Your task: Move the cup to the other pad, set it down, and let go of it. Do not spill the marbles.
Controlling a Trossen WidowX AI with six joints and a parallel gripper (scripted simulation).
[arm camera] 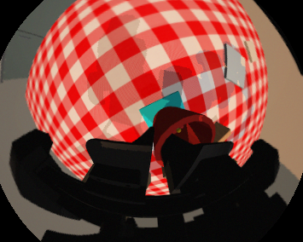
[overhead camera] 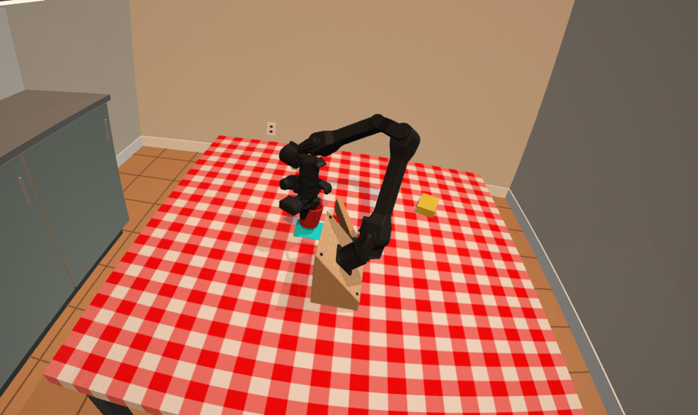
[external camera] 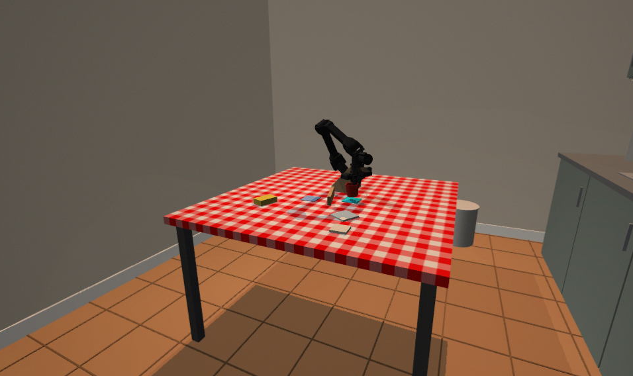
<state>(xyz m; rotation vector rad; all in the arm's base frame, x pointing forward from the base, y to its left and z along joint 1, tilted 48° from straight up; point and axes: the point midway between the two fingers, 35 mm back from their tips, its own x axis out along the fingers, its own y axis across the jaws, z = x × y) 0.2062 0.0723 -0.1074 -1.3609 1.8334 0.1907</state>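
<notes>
Now: the teal pad 70 mm below my gripper tip, 20 mm to the right of it and 20 mm ahead of it. Also, from my gripper tip: thin wooden board: 130 mm to the right, 60 mm ahead, 50 mm below; then dark red cup: 30 mm ahead, 20 mm to the right; then pale blue pad: 240 mm to the right, 90 mm ahead, 70 mm below.
</notes>
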